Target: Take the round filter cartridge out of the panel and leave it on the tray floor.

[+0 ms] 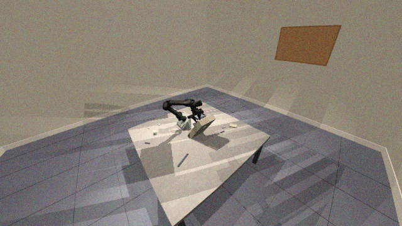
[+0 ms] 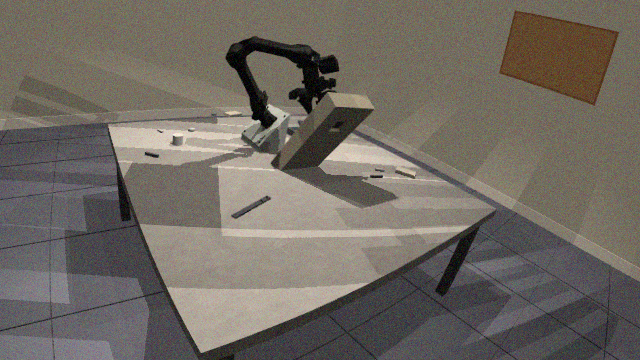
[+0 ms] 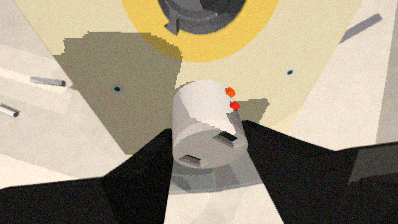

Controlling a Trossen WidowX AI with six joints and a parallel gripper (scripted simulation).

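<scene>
Right now my gripper tip is 40 mm short of the tan service panel and 40 mm above it. From my gripper tip the other things lie so: dark tray: 380 mm behind, 250 mm to the left, 200 mm below; then round filter cartridge: right at my gripper tip.
</scene>
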